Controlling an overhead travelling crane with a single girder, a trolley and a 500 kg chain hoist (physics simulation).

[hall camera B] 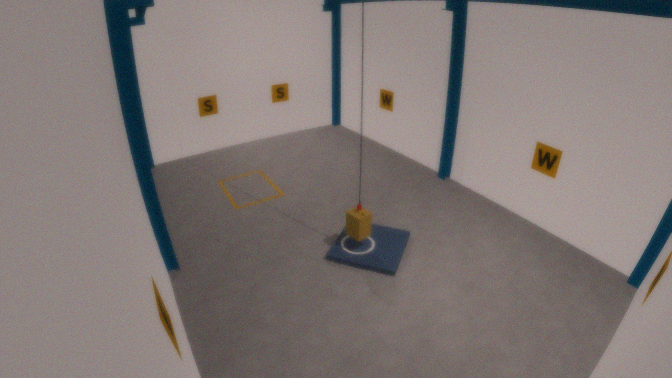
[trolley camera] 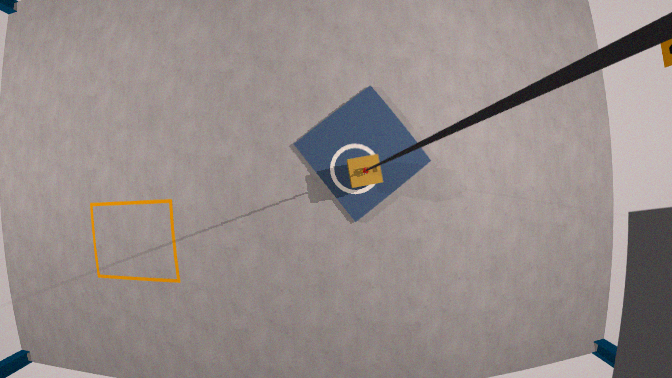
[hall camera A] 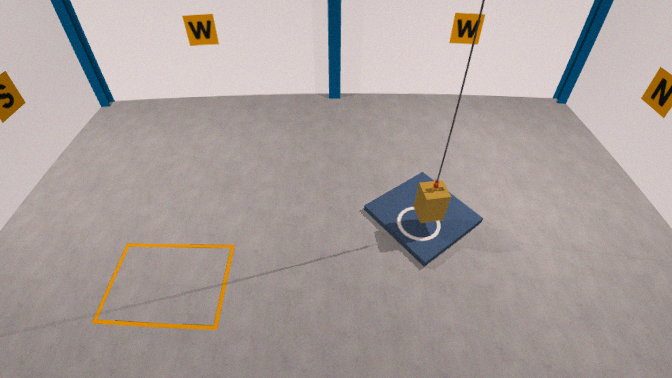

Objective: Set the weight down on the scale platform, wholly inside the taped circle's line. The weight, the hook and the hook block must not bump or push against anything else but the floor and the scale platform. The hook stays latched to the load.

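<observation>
The yellow weight [hall camera A: 432,206] [hall camera B: 359,224] [trolley camera: 360,179] hangs upright above the blue scale platform [hall camera A: 457,218] [hall camera B: 392,250] [trolley camera: 370,112], with its shadow on the platform below it. The white taped circle [hall camera A: 400,229] [hall camera B: 358,253] [trolley camera: 332,169] lies on the platform. In the trolley view the weight covers the circle's right part and reaches over its line on the right. In hall camera A it stands up and right of the circle's middle. My red hook [hall camera A: 436,184] [hall camera B: 359,206] [trolley camera: 365,171] is latched to the top of the weight. How high the weight hangs is hard to tell.
An orange taped square [hall camera A: 224,285] [hall camera B: 226,195] [trolley camera: 175,240] lies on the floor left of the platform. Blue columns [hall camera A: 334,50] [hall camera B: 453,90] stand along the white walls. The dark chain [hall camera A: 457,107] [hall camera B: 361,100] [trolley camera: 500,105] runs up from the hook.
</observation>
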